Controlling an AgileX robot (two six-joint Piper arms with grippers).
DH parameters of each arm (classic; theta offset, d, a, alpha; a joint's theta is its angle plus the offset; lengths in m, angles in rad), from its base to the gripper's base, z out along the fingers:
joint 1: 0 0.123 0 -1.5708
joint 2: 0.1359 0 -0.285 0
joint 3: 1.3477 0 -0.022 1.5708
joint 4: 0 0.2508 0 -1.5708
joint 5: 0 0 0.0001 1.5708
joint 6: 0 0.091 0 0
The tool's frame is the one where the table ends.
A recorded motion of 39 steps. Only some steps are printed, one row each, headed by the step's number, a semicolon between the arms.
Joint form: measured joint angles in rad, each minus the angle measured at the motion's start. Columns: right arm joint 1, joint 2, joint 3, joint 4, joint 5, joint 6; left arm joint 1, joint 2, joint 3, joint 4, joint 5, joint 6.
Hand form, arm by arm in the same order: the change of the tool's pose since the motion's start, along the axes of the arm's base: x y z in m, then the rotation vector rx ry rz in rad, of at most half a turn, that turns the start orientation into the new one. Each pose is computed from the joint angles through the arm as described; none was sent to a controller.
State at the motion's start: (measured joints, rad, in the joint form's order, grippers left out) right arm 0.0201 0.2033 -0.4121 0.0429 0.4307 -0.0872; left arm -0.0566 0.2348 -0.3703 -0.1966 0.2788 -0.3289
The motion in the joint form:
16: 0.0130 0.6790 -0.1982 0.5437 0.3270 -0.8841; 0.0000 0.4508 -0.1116 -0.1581 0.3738 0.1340
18: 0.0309 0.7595 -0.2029 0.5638 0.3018 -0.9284; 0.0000 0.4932 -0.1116 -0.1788 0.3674 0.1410
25: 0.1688 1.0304 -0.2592 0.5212 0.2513 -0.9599; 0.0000 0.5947 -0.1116 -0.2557 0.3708 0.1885
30: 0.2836 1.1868 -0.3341 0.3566 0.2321 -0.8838; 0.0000 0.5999 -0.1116 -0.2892 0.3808 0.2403
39: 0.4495 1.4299 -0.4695 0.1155 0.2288 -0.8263; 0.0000 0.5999 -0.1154 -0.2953 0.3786 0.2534
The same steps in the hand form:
16: 0.1002 0.0371 -0.0220 -0.2572 0.5937 0.5633; 0.0575 -0.0176 -0.0339 0.0109 0.6814 -0.1638
18: 0.1140 0.0407 -0.0321 -0.2675 0.6304 0.5960; 0.0638 -0.0188 -0.0385 -0.0048 0.7159 -0.1684
25: 0.1522 0.0681 -0.0681 -0.3539 0.7881 0.7408; 0.0770 -0.0236 -0.0509 -0.0432 0.8080 -0.2011
30: 0.1728 0.0914 -0.0876 -0.5076 0.8766 0.8167; 0.0770 -0.0256 -0.0513 -0.0308 0.8089 -0.2332
39: 0.1996 0.1362 -0.1224 -0.8001 0.9513 0.9676; 0.0776 -0.0258 -0.0499 -0.0249 0.7998 -0.2389

